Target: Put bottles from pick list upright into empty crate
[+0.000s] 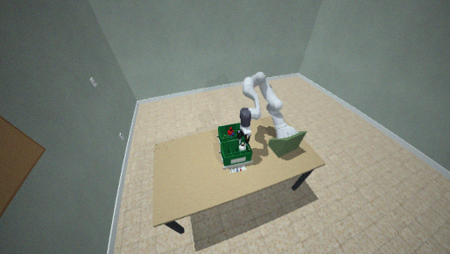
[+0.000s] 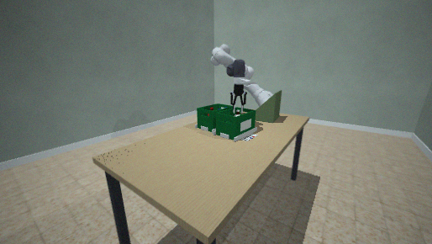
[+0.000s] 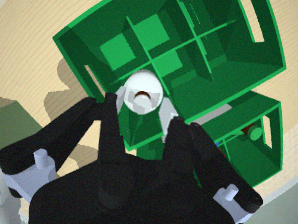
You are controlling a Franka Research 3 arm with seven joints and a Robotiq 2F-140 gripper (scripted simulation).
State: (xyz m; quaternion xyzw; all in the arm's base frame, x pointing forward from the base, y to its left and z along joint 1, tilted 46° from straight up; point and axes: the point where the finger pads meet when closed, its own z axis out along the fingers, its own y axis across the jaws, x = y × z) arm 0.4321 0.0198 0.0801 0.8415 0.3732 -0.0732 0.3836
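Right now the blue-capped bottle is 30 mm behind my hand, 140 mm to the right of it and 80 mm below it. Also, from my hand: red-labelled bottle 50 mm ahead, 240 mm to the right, 80 mm below; then white-capped bottle 80 mm below; then green-capped bottle 140 mm ahead, 150 mm to the right, 80 mm below.
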